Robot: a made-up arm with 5 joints.
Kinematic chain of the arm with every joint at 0, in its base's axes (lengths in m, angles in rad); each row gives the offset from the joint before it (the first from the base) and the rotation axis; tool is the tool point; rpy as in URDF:
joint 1: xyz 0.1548 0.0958 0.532 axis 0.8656 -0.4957 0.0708
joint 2: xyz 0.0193 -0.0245 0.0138 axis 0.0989 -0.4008 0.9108
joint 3: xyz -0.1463 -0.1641 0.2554 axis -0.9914 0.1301 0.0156
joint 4: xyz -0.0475 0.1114 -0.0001 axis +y
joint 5: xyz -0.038 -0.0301 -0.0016 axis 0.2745 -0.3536 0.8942
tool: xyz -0.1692 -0.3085 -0.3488 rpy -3.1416 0 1.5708
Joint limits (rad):
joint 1: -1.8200..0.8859
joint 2: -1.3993..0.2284
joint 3: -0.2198..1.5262
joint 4: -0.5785..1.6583
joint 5: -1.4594..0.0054
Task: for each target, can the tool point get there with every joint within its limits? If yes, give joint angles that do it. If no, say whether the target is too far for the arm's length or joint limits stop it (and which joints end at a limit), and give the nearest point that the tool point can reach.
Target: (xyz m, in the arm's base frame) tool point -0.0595 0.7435 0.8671
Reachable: yes | joints -1.3595 0.0907 0.9717 0.9865 -0.9602
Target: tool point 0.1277 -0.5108 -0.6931
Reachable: no: too far | nearest point -0.0149 -0.3321 -0.0196 | short by 0.711 m
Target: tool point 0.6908 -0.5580 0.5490
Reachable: no: joint limits stop it (at a limit: joint 2, joint 4, joint 5) | nearest point 0.1079 -0.5481 0.4763 | short by 0.587 m
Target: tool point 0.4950 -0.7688 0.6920
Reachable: no: joint limits stop it (at a limit: joint 2, joint 4, joint 5) | nearest point 0.0865 -0.6071 0.6728 | short by 0.440 m
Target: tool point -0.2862 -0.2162 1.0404
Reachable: yes | joints -0.3451 -0.3772 0.8978 -0.2271 -0.1102
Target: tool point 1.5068 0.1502 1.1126
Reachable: no: too far | nearest point 0.7400 0.3827 0.9327 | short by 0.821 m
